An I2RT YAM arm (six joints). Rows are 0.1 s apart.
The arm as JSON. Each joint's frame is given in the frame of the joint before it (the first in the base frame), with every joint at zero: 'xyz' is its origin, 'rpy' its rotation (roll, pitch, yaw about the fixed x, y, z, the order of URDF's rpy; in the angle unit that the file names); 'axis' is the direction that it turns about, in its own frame. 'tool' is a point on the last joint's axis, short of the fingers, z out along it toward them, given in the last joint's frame.
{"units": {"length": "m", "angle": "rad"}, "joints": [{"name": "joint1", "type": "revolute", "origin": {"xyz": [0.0, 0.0, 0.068], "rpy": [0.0, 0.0, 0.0]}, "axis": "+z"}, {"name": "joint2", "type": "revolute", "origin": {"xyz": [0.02, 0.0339, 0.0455], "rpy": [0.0, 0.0, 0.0]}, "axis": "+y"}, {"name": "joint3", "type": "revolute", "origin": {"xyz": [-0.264, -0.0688, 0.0], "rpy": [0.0, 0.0, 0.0]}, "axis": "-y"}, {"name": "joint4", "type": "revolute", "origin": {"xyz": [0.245, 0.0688, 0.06], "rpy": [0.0, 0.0, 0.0]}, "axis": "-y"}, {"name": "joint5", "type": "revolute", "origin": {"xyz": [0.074, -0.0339, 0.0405], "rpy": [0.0, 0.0, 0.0]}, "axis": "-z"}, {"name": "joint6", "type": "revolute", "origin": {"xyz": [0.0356, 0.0, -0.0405], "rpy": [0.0, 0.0, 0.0]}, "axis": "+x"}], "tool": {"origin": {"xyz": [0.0, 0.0, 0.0], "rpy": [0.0, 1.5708, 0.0]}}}
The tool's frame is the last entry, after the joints.
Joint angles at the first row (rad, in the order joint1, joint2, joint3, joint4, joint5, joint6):
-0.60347, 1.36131, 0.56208, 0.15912, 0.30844, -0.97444
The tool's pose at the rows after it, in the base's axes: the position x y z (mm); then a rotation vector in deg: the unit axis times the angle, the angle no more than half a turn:
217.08 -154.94 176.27 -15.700 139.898 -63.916
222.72 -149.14 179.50 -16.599 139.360 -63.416
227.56 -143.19 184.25 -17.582 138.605 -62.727
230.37 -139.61 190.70 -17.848 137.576 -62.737
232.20 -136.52 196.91 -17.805 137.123 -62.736
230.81 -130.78 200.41 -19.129 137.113 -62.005
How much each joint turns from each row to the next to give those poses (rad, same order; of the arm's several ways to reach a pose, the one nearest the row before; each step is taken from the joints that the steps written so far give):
0.02405, -0.00258, 0.01574, -0.03002, -0.00044, 0.01819
0.03091, -0.00195, 0.01347, -0.01632, 0.01004, 0.01244
0.02880, -0.00818, 0.01476, -0.02117, 0.00410, 0.01113
0.01729, -0.01372, 0.01423, -0.01616, 0.00451, 0.00693
0.01436, -0.01368, 0.01588, -0.02567, 0.00821, 0.00910
0.01643, -0.02479, 0.00066, -0.03261, -0.00189, -0.00009

